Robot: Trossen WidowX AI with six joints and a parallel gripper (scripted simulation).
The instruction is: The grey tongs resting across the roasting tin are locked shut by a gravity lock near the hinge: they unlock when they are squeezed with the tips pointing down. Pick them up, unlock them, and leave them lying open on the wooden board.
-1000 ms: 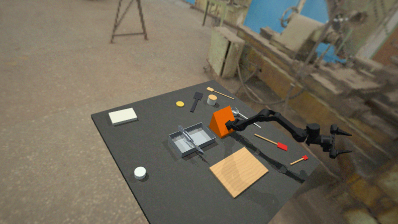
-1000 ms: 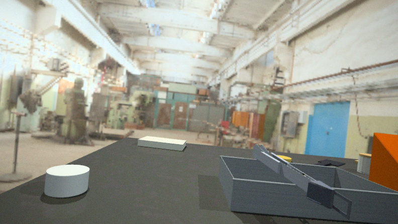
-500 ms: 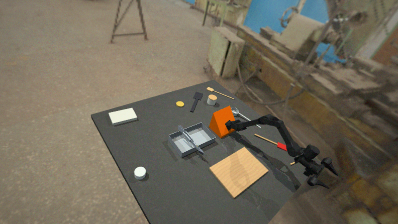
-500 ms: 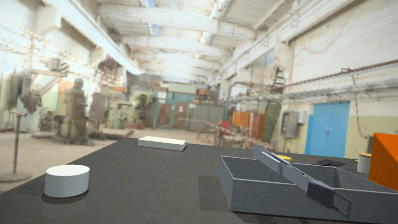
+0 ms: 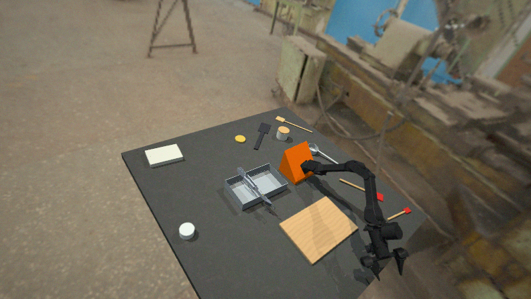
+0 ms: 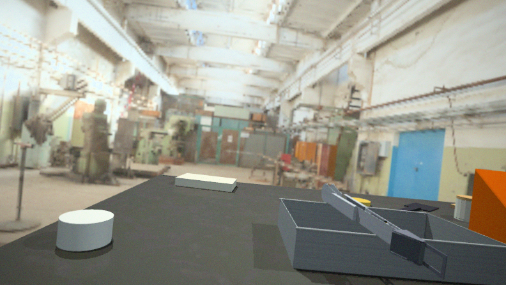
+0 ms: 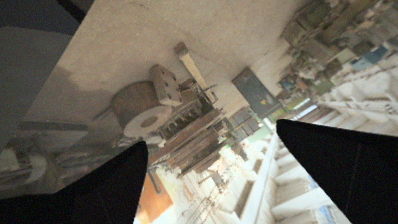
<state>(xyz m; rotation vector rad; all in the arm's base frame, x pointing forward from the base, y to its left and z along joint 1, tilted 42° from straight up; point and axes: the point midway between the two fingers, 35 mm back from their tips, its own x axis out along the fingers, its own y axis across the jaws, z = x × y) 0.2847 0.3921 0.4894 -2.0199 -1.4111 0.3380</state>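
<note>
Now: gripper tip 10 mm short of the grey roasting tin, 750 mm to the left of it and 90 mm above it. From my gripper tip the other things lie so: red-headed tool (530 mm behind, 70 mm to the right, 110 mm below); wooden board (60 mm behind, 360 mm to the right, 110 mm below); white puck (450 mm ahead, 760 mm to the right, 100 mm below).
</note>
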